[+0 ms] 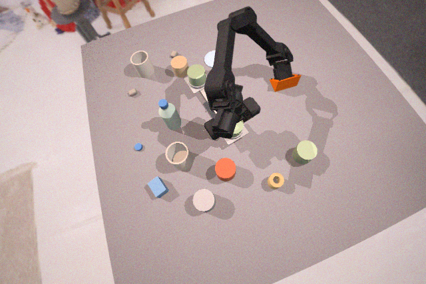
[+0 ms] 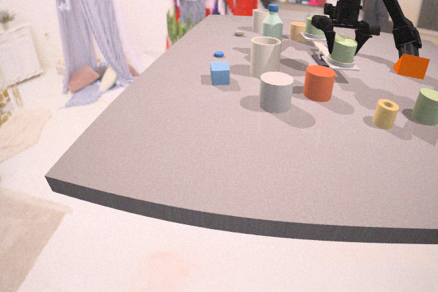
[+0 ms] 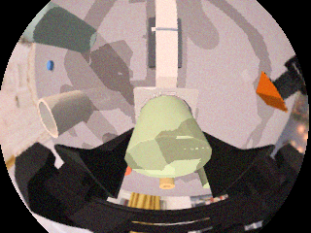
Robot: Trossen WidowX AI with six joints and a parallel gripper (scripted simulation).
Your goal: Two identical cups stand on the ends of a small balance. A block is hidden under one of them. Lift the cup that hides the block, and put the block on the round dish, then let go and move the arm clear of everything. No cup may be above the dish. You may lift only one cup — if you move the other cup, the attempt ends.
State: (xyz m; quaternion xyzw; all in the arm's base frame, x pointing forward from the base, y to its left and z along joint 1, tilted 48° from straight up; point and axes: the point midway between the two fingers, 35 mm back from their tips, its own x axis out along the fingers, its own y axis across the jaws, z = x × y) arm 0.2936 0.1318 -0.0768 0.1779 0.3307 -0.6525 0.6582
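My gripper tip is now 1 cm above the pale lavender block. The rest, counted from my gripper tip: peach cylinder 37 cm to the right, 11 cm ahead, 4 cm below; then orange cylinder 11 cm to the left, 7 cm ahead, 4 cm below; then bottle 20 cm ahead, 14 cm to the right, 4 cm above.
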